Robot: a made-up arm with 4 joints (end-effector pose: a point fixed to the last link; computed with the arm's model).
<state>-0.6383 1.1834 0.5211 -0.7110</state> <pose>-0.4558 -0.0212 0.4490 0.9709 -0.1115 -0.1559 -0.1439</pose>
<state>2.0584 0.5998 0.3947 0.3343</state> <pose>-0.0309 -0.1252 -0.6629 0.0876 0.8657 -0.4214 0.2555</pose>
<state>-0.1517 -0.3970 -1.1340 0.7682</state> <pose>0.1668 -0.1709 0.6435 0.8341 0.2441 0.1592 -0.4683</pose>
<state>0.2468 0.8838 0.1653 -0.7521</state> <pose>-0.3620 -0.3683 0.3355 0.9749 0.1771 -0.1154 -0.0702</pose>
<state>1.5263 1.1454 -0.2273 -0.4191</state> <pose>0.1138 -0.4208 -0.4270 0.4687 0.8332 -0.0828 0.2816</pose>
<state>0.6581 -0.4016 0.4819 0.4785</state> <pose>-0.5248 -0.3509 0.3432 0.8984 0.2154 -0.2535 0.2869</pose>
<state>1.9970 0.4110 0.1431 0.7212</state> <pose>0.0649 -0.2486 -0.5950 0.0495 0.8737 -0.3061 0.3750</pose>
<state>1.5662 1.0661 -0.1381 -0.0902</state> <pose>0.1031 -0.3780 -0.5031 0.3368 0.8875 -0.1097 0.2946</pose>
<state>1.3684 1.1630 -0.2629 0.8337</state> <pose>0.2005 -0.1753 -0.5392 0.0637 -0.9326 -0.0424 -0.3526</pose>
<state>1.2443 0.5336 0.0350 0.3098</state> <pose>-0.1534 -0.6048 -0.2728 0.5274 0.7924 -0.1912 0.2394</pose>
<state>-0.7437 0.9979 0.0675 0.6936</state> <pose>-0.2228 -0.3476 0.4992 0.8774 0.4747 0.0403 -0.0568</pose>
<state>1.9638 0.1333 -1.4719 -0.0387</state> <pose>0.5597 -0.4003 -0.1830 0.5066 0.6877 0.3767 0.3585</pose>
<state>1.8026 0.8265 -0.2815 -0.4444</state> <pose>0.1131 -0.4501 -0.4072 0.4982 0.8080 -0.1318 0.2855</pose>
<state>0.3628 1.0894 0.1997 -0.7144</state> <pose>-0.3706 -0.4624 0.1876 0.9281 0.3428 -0.1329 -0.0580</pose>
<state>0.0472 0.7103 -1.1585 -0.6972</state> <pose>0.3901 -0.3998 0.2589 0.8370 0.1150 0.5302 -0.0714</pose>
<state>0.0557 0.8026 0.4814 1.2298</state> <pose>-0.2805 -0.5386 0.0196 0.5451 0.7614 -0.1361 0.3235</pose>
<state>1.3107 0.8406 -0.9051 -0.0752</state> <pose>0.3885 -0.4732 -0.2293 0.5125 0.7493 0.2564 0.3320</pose>
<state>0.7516 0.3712 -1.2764 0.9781</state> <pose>0.1948 -0.6101 -0.1498 0.3707 0.8335 0.3868 -0.1352</pose>
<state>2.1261 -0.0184 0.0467 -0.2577</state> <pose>-0.2596 -0.4751 -0.4000 0.5814 0.7155 -0.3724 0.1064</pose>
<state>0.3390 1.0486 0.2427 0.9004</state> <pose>-0.2286 -0.5665 -0.1785 0.4499 0.8529 -0.1363 0.2272</pose>
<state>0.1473 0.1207 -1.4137 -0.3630</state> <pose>0.4278 -0.4172 0.3504 0.7823 0.0896 0.5478 -0.2826</pose>
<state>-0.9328 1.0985 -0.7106 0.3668</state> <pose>0.0836 -0.4301 0.4857 0.7910 0.3814 0.2886 -0.3816</pose>
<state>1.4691 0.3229 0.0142 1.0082</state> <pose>-0.0185 -0.4841 -0.4020 0.2158 0.8854 -0.1726 0.3738</pose>
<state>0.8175 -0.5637 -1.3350 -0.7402</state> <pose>0.3101 -0.2764 0.4963 0.8744 -0.0897 0.4146 -0.2355</pose>
